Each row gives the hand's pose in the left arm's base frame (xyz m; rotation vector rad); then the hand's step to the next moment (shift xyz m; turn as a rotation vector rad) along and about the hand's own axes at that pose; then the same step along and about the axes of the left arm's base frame.
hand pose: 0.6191 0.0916 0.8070 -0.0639 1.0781 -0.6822
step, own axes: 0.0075 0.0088 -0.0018 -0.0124 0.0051 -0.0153
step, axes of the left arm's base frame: 0.0049 0.0034 -0.0100 -0.0138 0.0149 0.0004
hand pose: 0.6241 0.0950 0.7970 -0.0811 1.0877 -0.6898
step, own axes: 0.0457 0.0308 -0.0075 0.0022 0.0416 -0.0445
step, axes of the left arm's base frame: 0.0212 0.0011 -0.0514 -0.0167 0.0435 -0.0393
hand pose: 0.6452 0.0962 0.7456 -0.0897 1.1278 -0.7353
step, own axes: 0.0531 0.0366 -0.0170 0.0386 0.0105 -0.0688
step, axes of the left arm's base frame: 0.0154 0.0024 -0.0649 -0.0443 0.0058 -0.0659
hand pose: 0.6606 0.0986 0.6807 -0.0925 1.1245 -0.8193
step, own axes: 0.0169 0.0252 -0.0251 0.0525 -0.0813 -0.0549
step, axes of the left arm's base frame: -0.0042 0.0156 -0.0359 -0.0794 -0.0727 -0.0282
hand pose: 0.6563 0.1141 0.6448 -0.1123 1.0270 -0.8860
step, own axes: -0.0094 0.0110 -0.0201 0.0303 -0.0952 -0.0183
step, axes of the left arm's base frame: -0.0112 0.0199 -0.0096 -0.0637 -0.0779 0.0137
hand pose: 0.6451 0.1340 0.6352 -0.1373 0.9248 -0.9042
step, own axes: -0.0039 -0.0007 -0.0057 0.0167 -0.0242 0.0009
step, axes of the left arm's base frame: -0.0057 0.0039 -0.0008 -0.0096 -0.0278 0.0012
